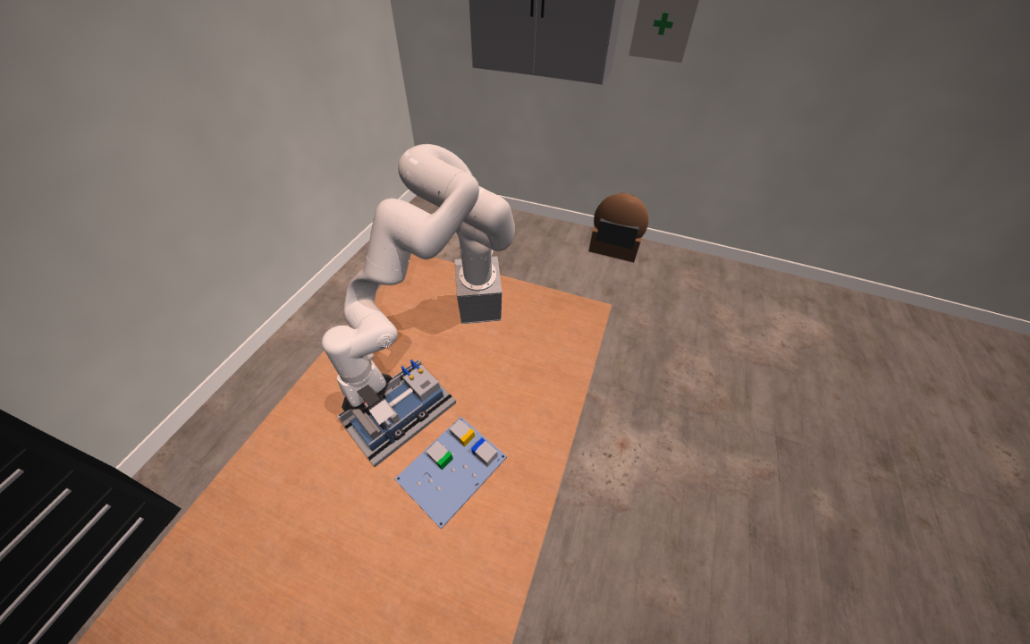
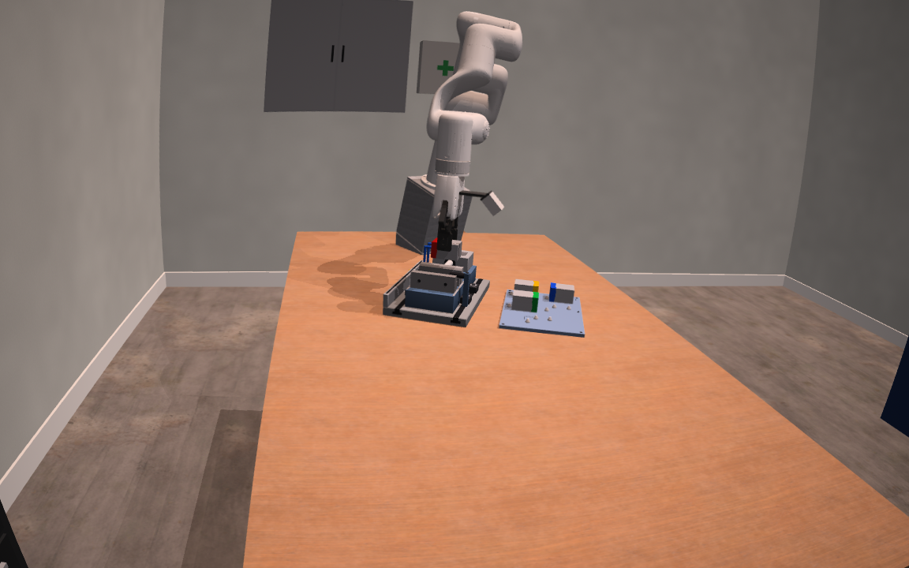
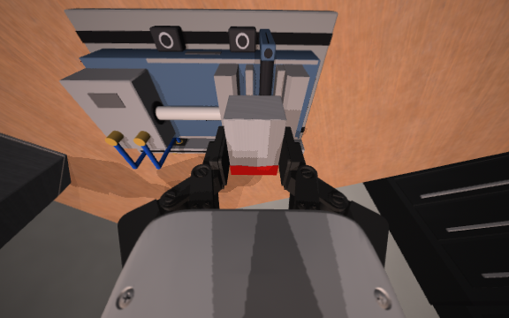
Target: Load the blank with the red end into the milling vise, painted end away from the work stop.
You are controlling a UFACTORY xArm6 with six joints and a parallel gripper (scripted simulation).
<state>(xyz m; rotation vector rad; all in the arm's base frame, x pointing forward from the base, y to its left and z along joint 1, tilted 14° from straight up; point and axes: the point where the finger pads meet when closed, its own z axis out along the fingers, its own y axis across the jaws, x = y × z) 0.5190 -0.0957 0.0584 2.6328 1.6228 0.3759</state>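
Now: hand 90 mm above the fixed jaw, 30 mm to the left of it and 30 mm short of it. Round my hand: moving jaw 90 mm below, 30 mm behind; dark work stop rod 80 mm below, 20 mm to the left, 20 mm ahead; red-ended blank 20 mm below.
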